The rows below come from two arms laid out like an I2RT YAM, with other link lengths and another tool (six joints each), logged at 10 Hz.
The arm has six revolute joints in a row. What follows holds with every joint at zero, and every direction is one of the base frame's.
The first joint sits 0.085 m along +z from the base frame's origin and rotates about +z.
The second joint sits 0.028 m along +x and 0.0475 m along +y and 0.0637 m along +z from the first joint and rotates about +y.
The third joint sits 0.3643 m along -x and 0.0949 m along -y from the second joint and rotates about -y.
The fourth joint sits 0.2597 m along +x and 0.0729 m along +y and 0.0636 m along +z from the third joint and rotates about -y.
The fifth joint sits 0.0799 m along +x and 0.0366 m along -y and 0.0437 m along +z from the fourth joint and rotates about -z.
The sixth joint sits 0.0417 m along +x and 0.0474 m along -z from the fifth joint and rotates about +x.
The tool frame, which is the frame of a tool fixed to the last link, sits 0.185 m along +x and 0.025 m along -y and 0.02 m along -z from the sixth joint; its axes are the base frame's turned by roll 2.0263, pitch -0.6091 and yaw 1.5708 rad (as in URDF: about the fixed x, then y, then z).
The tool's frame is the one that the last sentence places.
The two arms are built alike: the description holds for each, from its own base.
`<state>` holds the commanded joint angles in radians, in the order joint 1, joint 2, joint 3, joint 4, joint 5, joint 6, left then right.
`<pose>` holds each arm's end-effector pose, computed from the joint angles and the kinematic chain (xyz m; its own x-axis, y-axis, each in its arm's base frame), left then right.
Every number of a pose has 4 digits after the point.
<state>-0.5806 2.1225 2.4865 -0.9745 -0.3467 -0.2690 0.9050 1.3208 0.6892 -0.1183 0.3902 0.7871</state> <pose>0.5879 -0.3399 0.4237 0.4268 0.7804 0.4570 0.6864 -0.6085 0.3981 0.3087 0.2302 0.1772 0.3181 0.6651 0.6756 0.8723 -0.4844 0.0661</pose>
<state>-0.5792 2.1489 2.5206 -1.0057 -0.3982 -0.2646 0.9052 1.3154 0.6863 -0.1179 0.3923 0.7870</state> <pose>0.5947 -0.3295 0.4163 0.3962 0.7775 0.4883 0.7121 -0.5960 0.3711 0.3083 0.2291 0.1780 0.3170 0.6638 0.6774 0.8715 -0.4856 0.0681</pose>
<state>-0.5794 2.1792 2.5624 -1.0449 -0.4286 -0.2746 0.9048 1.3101 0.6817 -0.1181 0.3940 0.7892</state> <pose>0.5988 -0.3245 0.4076 0.3800 0.7780 0.5002 0.7345 -0.5826 0.3481 0.3075 0.2274 0.1779 0.3186 0.6620 0.6784 0.8700 -0.4883 0.0679</pose>
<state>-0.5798 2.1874 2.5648 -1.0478 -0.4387 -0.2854 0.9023 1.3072 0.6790 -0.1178 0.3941 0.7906</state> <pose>0.6009 -0.3237 0.4033 0.3716 0.7826 0.4994 0.7438 -0.5729 0.3443 0.3075 0.2260 0.1777 0.3209 0.6600 0.6793 0.8683 -0.4914 0.0672</pose>
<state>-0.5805 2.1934 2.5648 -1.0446 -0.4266 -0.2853 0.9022 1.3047 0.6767 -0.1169 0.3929 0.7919</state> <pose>0.6016 -0.3279 0.3996 0.3828 0.7811 0.4933 0.7402 -0.5788 0.3422 0.3070 0.2257 0.1777 0.3212 0.6584 0.6807 0.8683 -0.4916 0.0658</pose>
